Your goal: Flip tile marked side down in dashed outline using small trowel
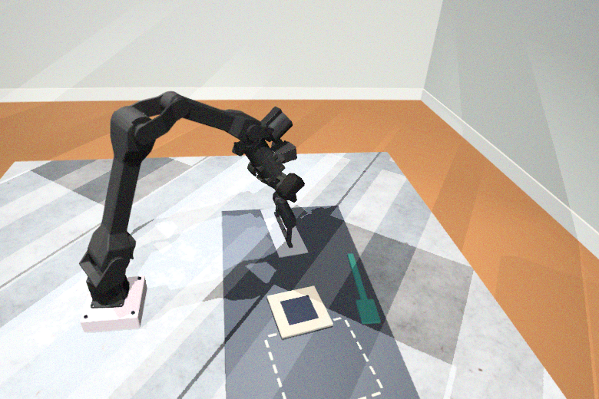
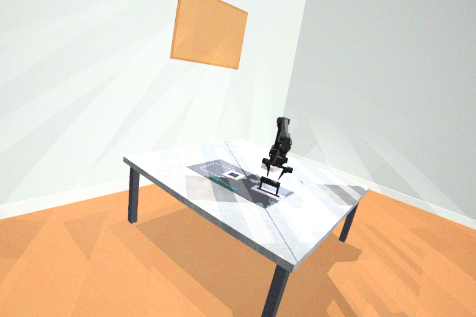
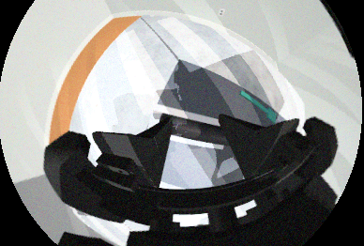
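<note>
Right now the dark mat is 240 mm to the right of my gripper tip, 120 mm below it and 10 mm ahead of it. Round my gripper tip: teal trowel 250 mm to the right, 150 mm ahead, 100 mm below; tile 290 mm to the right, 90 mm below.
</note>
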